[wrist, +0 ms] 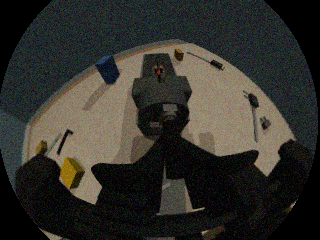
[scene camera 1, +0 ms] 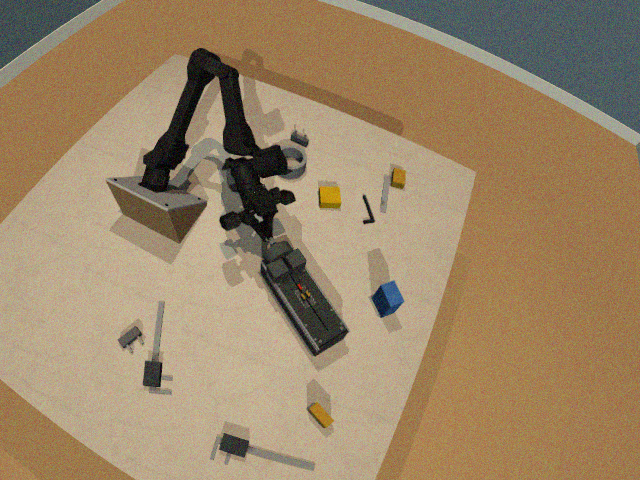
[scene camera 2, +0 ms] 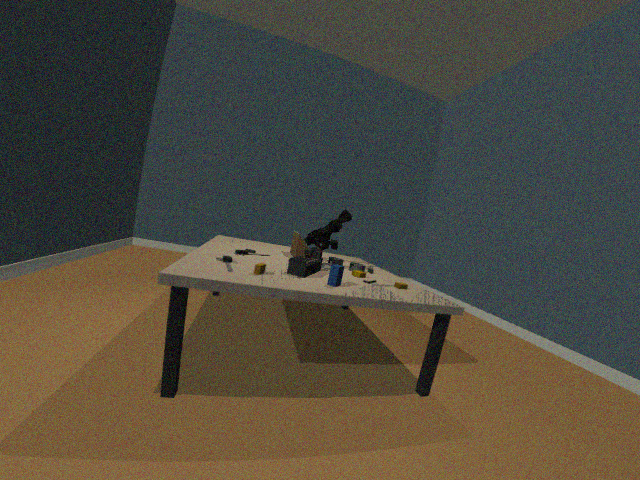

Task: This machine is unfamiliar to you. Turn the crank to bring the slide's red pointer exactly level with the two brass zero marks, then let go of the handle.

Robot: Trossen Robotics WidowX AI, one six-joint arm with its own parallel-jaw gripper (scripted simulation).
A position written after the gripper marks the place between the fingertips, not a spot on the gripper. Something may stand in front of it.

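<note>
The gripper (scene camera 1: 268,240) is there for you, and the wrist view shows the gripper (wrist: 169,138) as well. There's also a crank handle (wrist: 173,148), and a blue cube (scene camera 1: 387,299) too.
</note>
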